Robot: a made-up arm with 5 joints. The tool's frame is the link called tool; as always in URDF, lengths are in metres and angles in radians. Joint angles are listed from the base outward. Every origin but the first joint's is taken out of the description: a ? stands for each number. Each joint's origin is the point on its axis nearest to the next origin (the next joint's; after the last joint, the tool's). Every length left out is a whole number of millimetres.
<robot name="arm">
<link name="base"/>
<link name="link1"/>
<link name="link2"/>
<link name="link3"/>
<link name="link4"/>
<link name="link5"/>
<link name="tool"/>
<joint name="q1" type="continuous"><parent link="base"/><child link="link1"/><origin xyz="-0.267 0.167 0.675" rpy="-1.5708 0.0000 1.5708"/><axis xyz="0 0 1"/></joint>
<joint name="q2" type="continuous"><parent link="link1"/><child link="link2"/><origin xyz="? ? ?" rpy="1.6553 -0.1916 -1.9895"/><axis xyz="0 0 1"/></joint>
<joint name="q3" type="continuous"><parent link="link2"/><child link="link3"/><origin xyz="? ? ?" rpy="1.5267 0.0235 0.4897"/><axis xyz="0 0 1"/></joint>
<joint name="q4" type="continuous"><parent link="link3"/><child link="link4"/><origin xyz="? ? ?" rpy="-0.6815 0.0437 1.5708"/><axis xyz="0 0 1"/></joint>
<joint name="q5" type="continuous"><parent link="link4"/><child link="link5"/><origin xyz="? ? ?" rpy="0.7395 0.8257 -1.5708"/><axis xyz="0 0 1"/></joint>
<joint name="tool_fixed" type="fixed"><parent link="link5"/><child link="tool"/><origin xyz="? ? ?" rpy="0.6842 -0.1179 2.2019"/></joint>
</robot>
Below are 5 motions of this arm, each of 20 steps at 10 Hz.
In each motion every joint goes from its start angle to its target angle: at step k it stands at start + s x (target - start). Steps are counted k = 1, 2, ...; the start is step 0. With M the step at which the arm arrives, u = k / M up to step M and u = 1 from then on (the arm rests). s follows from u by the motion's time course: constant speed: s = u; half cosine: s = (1 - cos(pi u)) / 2; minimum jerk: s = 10 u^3 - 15 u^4 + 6 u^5.
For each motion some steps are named. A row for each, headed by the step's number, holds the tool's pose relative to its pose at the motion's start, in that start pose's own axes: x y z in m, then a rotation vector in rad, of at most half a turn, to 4 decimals.
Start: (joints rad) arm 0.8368 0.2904 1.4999 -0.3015 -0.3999
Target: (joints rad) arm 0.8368 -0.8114 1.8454 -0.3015 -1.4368
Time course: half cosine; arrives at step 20
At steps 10, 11, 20:
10: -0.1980 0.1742 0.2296 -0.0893 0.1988 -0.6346
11: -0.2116 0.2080 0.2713 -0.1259 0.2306 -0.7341
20: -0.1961 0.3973 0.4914 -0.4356 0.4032 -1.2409

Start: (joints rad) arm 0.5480 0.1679 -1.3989 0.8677 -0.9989
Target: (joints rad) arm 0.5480 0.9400 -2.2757 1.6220 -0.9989
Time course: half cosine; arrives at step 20
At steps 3, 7, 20:
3: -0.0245 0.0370 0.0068 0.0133 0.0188 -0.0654
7: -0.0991 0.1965 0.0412 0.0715 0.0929 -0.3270
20: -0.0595 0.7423 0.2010 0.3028 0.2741 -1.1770

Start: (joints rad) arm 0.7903 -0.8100 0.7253 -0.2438 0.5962
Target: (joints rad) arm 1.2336 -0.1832 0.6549 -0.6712 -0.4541
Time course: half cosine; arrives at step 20
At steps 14, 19, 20:
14: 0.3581 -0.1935 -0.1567 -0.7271 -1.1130 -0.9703
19: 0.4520 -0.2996 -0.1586 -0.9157 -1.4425 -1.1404
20: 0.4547 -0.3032 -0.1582 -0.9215 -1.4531 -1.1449

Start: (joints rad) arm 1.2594 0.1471 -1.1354 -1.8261 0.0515
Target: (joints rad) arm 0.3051 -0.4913 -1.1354 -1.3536 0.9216
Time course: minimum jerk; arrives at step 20
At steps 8, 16, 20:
8: 0.1027 -0.0995 -0.2582 0.3427 -0.0151 0.4247
16: 0.3877 0.0378 -0.7551 0.8275 -0.2689 1.3544
20: 0.4130 0.0730 -0.7906 0.8558 -0.3121 1.4413

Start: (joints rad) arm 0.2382 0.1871 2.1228 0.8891 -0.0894
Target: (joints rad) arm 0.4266 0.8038 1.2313 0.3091 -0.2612
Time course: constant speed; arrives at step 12
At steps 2, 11, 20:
2: 0.0055 0.0084 0.0073 -0.2445 -0.1465 -0.1039
11: 0.0956 -0.0752 0.0718 -1.3435 -0.8854 -0.3104
20: 0.1099 -0.0918 0.0893 -1.4585 -0.9783 -0.3046

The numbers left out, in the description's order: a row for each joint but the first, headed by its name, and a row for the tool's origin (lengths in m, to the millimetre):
q2: 0.443 -0.245 0.000
q3: -0.459 0.221 0.000
q4: 0.192 -0.061 0.000
q5: -0.035 0.161 0.000
tool: 0.136 -0.045 0.000

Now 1 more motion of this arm.
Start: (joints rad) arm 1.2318 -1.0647 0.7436 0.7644 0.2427
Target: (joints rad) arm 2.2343 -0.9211 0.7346 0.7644 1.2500
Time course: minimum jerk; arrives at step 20
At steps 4, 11, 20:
4: 0.0351 -0.0098 0.0010 -0.0044 -0.0105 0.0121
11: 0.3161 -0.1558 0.0946 -0.1000 -0.0755 0.1034
20: 0.4391 -0.3092 0.2494 -0.2122 -0.0723 0.1293

